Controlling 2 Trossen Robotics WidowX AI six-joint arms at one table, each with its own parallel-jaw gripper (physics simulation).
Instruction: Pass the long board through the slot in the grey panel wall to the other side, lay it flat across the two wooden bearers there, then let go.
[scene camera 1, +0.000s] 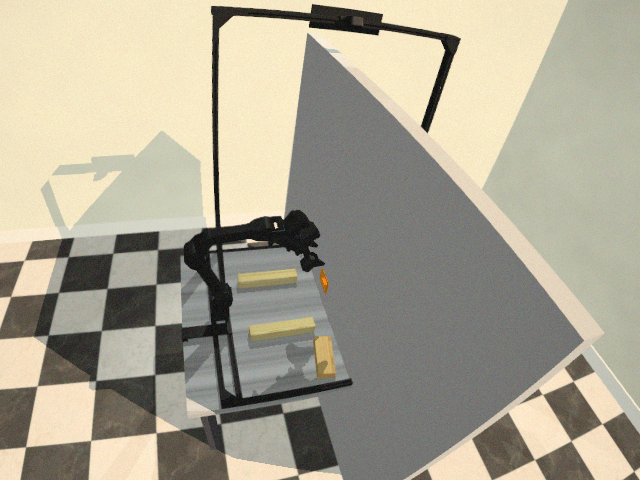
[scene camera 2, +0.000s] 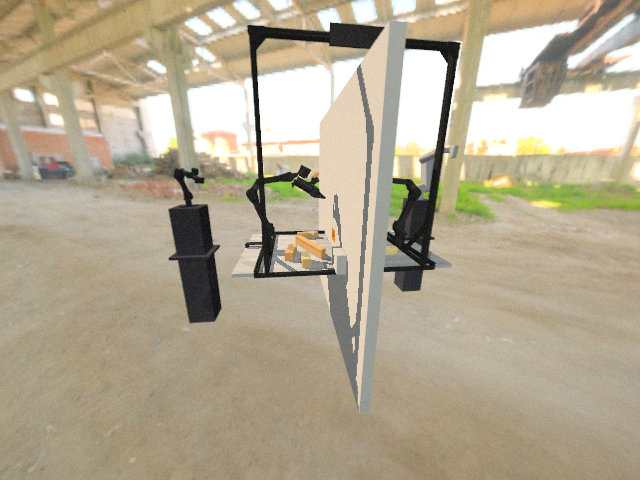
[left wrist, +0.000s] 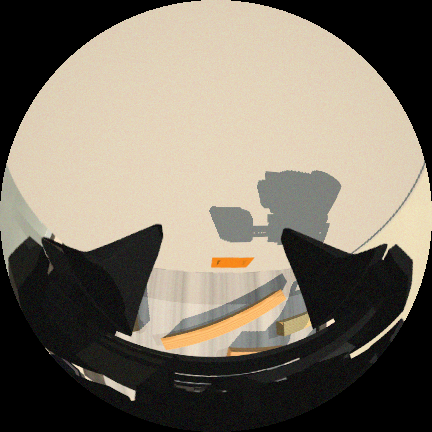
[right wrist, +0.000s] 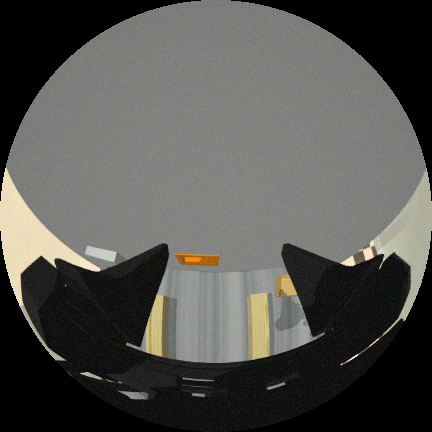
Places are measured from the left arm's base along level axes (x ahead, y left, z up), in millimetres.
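Pixels of known places: left gripper, between the fingertips: (scene camera 2: 324, 197) (left wrist: 224, 232); right gripper, between the fingertips: (scene camera 1: 320, 255) (right wrist: 227, 250); right arm's base, origin of its link: (scene camera 1: 219, 314) (scene camera 2: 399, 242).
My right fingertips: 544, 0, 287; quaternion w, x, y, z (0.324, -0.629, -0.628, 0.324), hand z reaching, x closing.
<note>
Ahead of a thing's pixels: the offset from my right fingertips to its top centre, as dx, dy, dz. "spot": to the spot under its first point.
The long board {-270, -40, -248} (scene camera 2: 310, 246) (left wrist: 225, 325) lies slantwise on the table in front of the panel wall's pale face. The panel wall (scene camera 1: 387, 232) (scene camera 2: 346, 155) (left wrist: 215, 125) (right wrist: 215, 125) has an orange-edged slot {spot: -71, -61, -228} (scene camera 1: 324, 281) (scene camera 2: 333, 235) (left wrist: 231, 262) (right wrist: 197, 260) low down. On its grey side lie two pale wooden bearers, one bearer {+152, -157, -262} (scene camera 1: 267, 279) (right wrist: 157, 325) and the other bearer {+142, +106, -262} (scene camera 1: 281, 329) (right wrist: 258, 325), roughly parallel. My left gripper (scene camera 2: 319, 189) (left wrist: 224, 232) is open and empty, above the board, near the wall. My right gripper (scene camera 1: 319, 253) (right wrist: 227, 250) is open and empty, near the grey face, above table height.
A wooden block {+12, +253, -268} (scene camera 1: 324, 356) (right wrist: 286, 286) lies by the wall on the bearer side. Around the board lie an orange block {-389, -128, -257} (scene camera 2: 291, 252), a yellowish block {-308, -258, -256} (scene camera 2: 306, 259) (left wrist: 292, 325) and another block {-258, +248, -262} (scene camera 2: 308, 234). A black frame (scene camera 1: 216, 129) (scene camera 2: 256, 113) rises around the table.
</note>
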